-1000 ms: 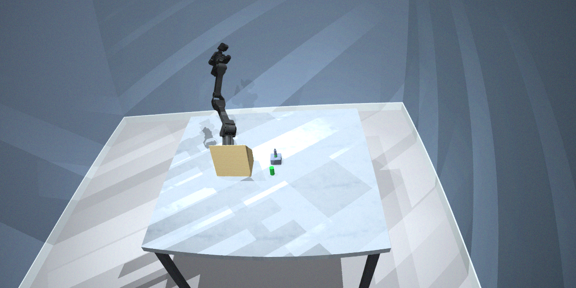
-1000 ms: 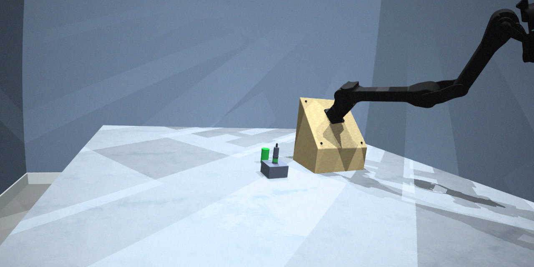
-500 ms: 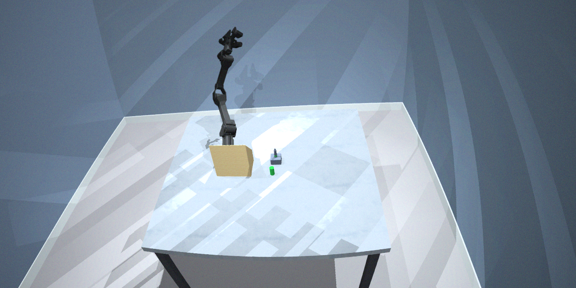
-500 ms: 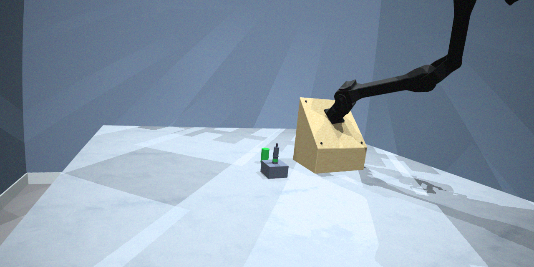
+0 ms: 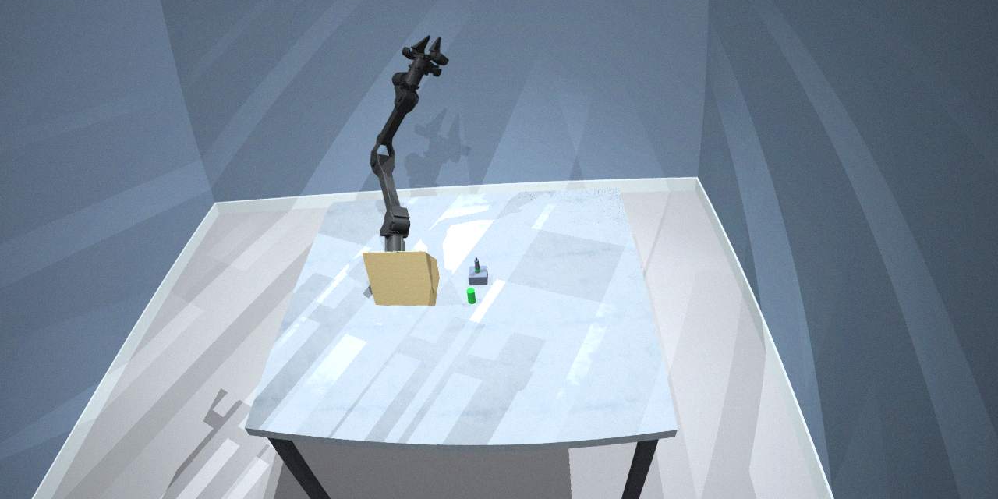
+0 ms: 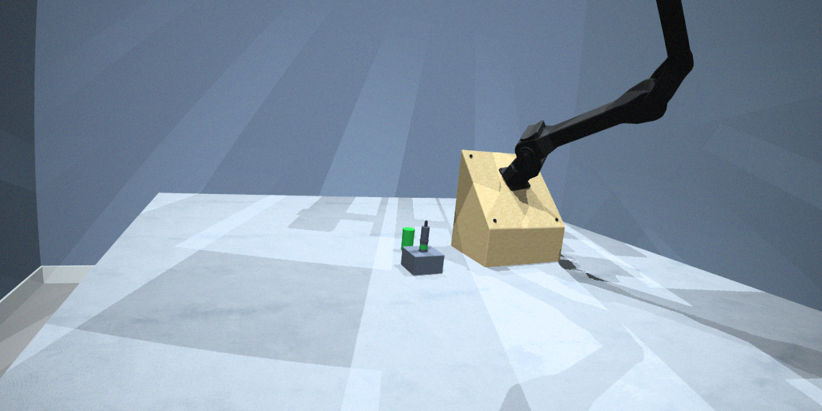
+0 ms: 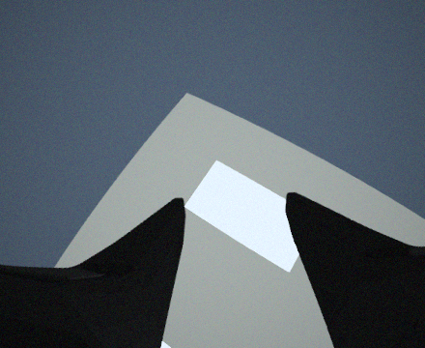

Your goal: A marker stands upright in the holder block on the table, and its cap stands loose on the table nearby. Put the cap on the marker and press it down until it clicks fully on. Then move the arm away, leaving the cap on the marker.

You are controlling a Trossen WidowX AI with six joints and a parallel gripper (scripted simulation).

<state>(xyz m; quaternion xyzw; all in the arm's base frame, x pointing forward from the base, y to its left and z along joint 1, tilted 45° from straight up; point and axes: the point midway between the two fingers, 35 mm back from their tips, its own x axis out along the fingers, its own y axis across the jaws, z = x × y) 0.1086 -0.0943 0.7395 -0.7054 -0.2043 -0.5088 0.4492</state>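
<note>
My gripper tip is now 75 cm above the green cap, 53 cm to the left of it and 4 cm short of it. The rest, counted from my gripper tip: grey holder block 76 cm below, 42 cm to the right, 7 cm ahead.
</note>
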